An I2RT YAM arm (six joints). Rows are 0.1 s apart.
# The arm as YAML. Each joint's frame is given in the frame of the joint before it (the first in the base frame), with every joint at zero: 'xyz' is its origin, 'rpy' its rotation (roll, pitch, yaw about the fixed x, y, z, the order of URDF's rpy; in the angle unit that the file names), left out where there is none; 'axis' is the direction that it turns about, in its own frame. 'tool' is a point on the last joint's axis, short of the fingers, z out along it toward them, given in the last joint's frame.
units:
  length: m
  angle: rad
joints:
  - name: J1
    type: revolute
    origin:
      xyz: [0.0, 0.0, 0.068]
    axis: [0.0, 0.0, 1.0]
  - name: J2
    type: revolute
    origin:
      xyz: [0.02, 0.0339, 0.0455]
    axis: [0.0, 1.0, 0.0]
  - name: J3
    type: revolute
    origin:
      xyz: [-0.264, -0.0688, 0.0]
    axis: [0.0, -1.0, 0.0]
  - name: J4
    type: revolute
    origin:
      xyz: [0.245, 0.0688, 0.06]
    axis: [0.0, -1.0, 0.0]
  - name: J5
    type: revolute
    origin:
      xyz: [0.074, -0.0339, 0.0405]
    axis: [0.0, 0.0, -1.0]
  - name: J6
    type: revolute
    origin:
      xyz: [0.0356, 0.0, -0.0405]
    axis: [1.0, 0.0, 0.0]
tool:
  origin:
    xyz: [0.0, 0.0, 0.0]
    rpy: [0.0, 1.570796, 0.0]
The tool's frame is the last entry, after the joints.
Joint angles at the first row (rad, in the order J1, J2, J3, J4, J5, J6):
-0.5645 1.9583 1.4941 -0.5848 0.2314 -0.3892
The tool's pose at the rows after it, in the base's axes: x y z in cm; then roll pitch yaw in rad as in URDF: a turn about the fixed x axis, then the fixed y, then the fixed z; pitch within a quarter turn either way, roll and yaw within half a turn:
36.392 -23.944 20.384 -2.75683 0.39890 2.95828
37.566 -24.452 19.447 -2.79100 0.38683 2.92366
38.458 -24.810 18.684 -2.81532 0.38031 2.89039
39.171 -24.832 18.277 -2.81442 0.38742 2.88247
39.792 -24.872 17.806 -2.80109 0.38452 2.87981
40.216 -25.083 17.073 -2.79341 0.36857 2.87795
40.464 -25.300 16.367 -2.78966 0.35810 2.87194
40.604 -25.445 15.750 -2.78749 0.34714 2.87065
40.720 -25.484 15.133 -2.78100 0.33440 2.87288
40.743 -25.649 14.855 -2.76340 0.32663 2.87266
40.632 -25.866 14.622 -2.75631 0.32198 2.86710
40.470 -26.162 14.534 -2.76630 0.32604 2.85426
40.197 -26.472 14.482 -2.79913 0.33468 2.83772
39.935 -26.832 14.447 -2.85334 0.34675 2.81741
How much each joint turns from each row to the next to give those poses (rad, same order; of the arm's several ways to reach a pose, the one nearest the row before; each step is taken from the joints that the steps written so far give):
0.0001 0.0671 0.0845 -0.0328 -0.0152 0.0307
0.0036 0.0658 0.0674 -0.0313 -0.0104 0.0348
0.0034 0.0502 0.0513 -0.0213 -0.0048 0.0340
0.0082 0.0266 0.0248 0.0056 0.0061 0.0157
0.0075 0.0267 0.0238 0.0019 0.0181 0.0081
0.0017 0.0307 0.0228 -0.0057 0.0129 0.0009
-0.0006 0.0236 0.0121 0.0015 0.0085 0.0036
-0.0007 0.0177 0.0062 0.0016 0.0050 -0.0009
0.0012 0.0149 0.0017 0.0034 0.0089 -0.0029
-0.0014 0.0086 0.0030 0.0035 0.0184 -0.0032
-0.0044 0.0046 -0.0015 0.0034 0.0085 0.0000
-0.0076 0.0018 -0.0001 0.0016 -0.0086 0.0062
-0.0108 -0.0018 -0.0038 -0.0001 -0.0315 0.0087
-0.0130 0.0000 0.0008 -0.0045 -0.0524 0.0111

